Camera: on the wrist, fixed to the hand. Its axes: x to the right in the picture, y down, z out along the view.
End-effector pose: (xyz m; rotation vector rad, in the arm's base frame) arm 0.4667 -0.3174 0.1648 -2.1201 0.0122 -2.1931
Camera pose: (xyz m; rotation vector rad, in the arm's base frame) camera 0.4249 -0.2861 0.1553 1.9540 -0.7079 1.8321
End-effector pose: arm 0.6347 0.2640 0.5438 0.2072 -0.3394 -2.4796
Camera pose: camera 0.6336 0.2881 0.4966 -0.1689 0.4844 -2.4313
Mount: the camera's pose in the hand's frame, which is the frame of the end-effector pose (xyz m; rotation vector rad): -0.0104 -0.0330 -0.0402 -0.6886 -0.0702 0.0193
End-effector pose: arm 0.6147 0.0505 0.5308 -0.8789 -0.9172 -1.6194
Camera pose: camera 0.5806 0.0248 0.4993 -1.4084 -0.3772 -1.9268
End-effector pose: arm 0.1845 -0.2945 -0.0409 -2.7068 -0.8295 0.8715
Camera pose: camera 0.1859 -0.2730 0.0076 2.4115 0.9760 -0.5863
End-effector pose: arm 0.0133 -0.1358 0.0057 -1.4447 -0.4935 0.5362
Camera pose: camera 0.0313 -0.1755 0.0360 -2.0904 -0.7669 0.4505
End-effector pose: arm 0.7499 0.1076 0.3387 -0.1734 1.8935 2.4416
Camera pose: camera 0.7661 0.0773 0.2983 -0.0861 0.9604 2.9547
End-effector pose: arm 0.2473 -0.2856 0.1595 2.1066 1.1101 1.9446
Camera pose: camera 0.1972 -0.2833 0.1421 1.7740 0.3195 1.8689
